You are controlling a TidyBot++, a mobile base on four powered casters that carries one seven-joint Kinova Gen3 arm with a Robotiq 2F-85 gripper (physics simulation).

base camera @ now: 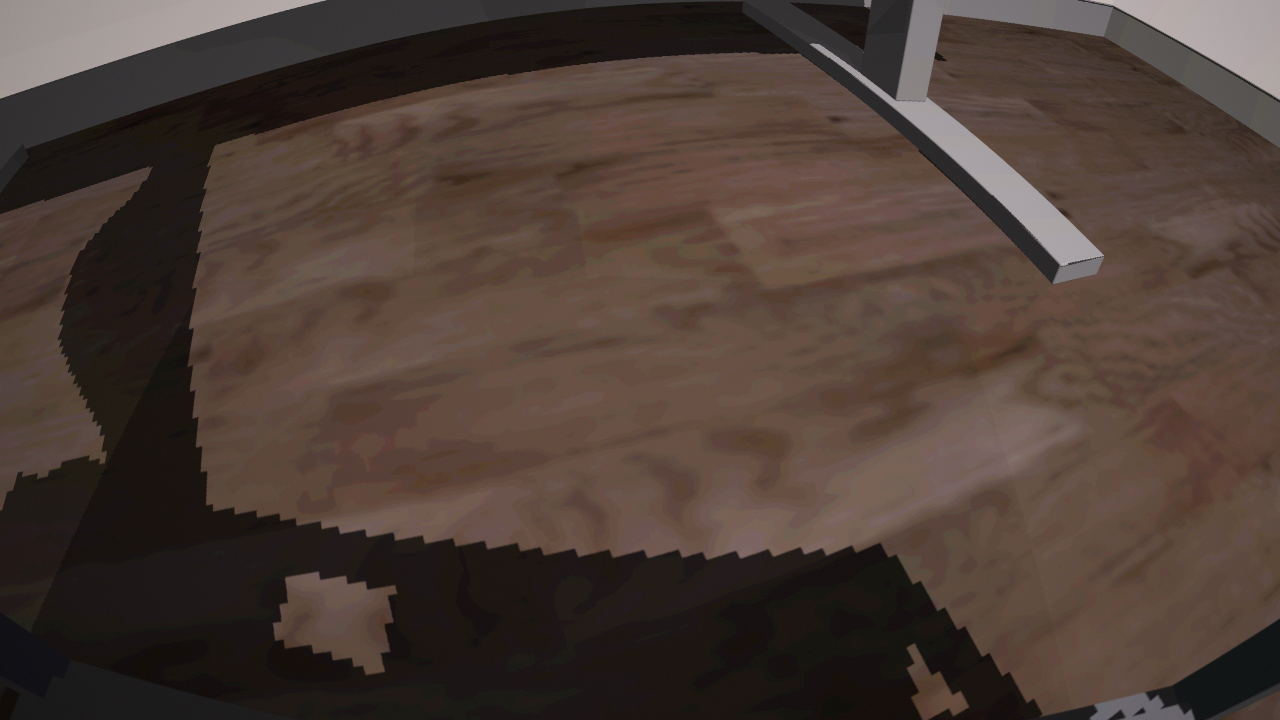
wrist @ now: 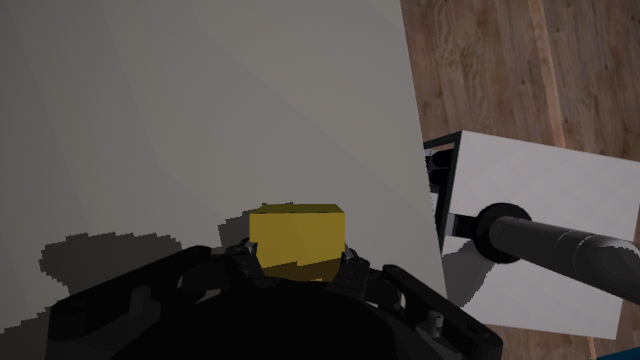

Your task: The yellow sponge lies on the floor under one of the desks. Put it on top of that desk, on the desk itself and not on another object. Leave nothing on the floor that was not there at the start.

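Frame: origin at the arm's base, x up, y right, z ahead, level; centimetres.
Where they show: gripper, fingertip midpoint: (wrist: 299, 249); arm's base at its link origin: (wrist: 505, 233).
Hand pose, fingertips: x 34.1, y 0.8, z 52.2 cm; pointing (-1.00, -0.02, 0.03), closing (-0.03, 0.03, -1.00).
Note:
Things, the pixels of their top centre, and the offset from my fingertips. "spot": a spot on its surface instead. Level surfaces: height alone.
- yellow sponge at its top centre: (wrist: 297, 289) dx +2.9, dy -1.6, dz -0.3 cm
- pale grey desk top at its surface level: dx -1.7 cm
- light desk leg with a long foot, surface spot: (base camera: 1002, 179) spot: dx -71.2, dy +37.3, dz +17.4 cm
- Wooden floor at its surface level: dx -73.7 cm
The yellow sponge (wrist: 298, 237) is between the two fingers of my gripper (wrist: 299, 249) at the lower middle of the wrist view. My gripper is shut on it. Below them spreads the pale grey desk top (wrist: 280, 110), which fills the left and middle of the wrist view. The shadows of the gripper and sponge fall on the desk top, with the sponge's shadow close by its upper left. The gap between sponge and desk top is hard to tell. In the base camera view a light desk leg with a long foot (base camera: 1002, 179) stands on the floor at the upper right.
Right of the desk edge, the robot's base with its white top plate (wrist: 540, 185) carries the dark arm (wrist: 560, 245). Wooden floor (wrist: 490, 65) shows beyond the edge. A blue thing (wrist: 622, 354) shows at the lower right corner. A grey skirting (base camera: 179, 67) runs along the wall.

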